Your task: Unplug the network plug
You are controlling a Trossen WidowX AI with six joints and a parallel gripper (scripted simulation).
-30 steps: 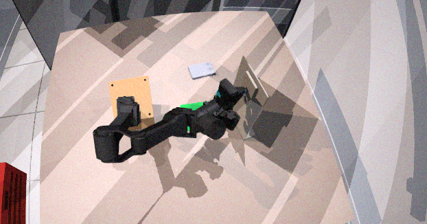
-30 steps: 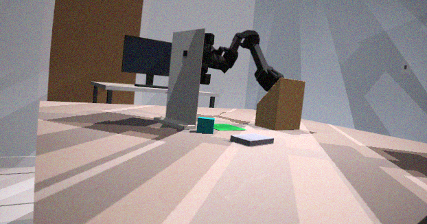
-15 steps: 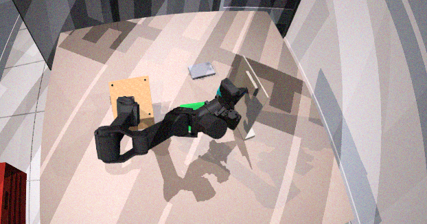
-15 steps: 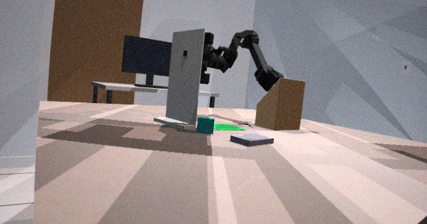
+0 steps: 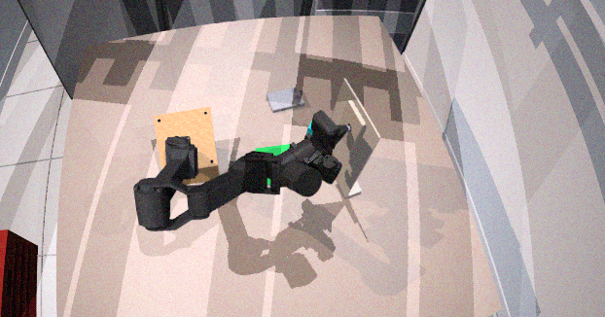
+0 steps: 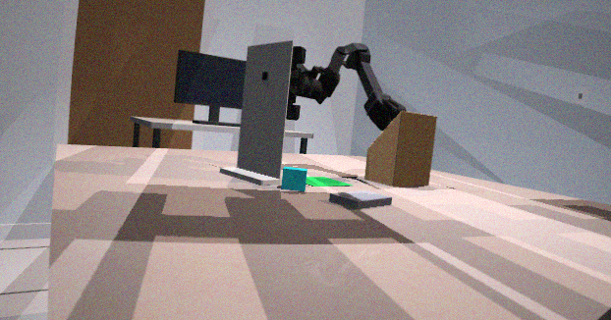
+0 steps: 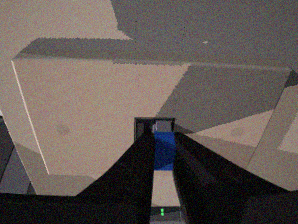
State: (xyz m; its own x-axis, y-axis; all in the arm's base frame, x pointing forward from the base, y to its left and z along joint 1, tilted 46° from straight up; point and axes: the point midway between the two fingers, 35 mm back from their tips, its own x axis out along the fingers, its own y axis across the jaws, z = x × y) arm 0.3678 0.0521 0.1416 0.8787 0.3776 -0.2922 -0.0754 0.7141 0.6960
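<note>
My gripper tip is 130 mm past the green marked square, 50 mm to the right of it and 240 mm above it. From my gripper tip the other things lie so: blue network plug: right at my gripper tip; then teal cube: 10 mm behind, 130 mm to the left, 220 mm below; then upright panel: 20 mm ahead, 90 mm below.
</note>
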